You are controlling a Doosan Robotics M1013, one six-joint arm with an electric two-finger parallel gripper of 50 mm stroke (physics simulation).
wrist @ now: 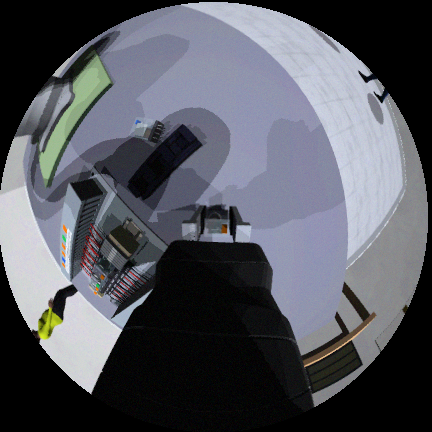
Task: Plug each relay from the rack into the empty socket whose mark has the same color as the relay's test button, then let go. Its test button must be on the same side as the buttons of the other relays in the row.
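My gripper is shut on a relay with an orange test button, between the fingers at the middle of the wrist view. Its lower side and pins are hidden. A second relay, clear-cased with a blue button, lies on its side on the table at the upper left, pins towards the rack. The dark rack stands between that relay and my gripper; I see no relay in it. The socket row in the panel at the lower left holds relays with orange and green buttons; its sockets are too small to tell apart.
The grey control panel has red and black wiring, a slotted duct and a strip with orange, green and blue marks. A green mat lies at the upper left. A person in yellow and a wooden bench are beyond the table.
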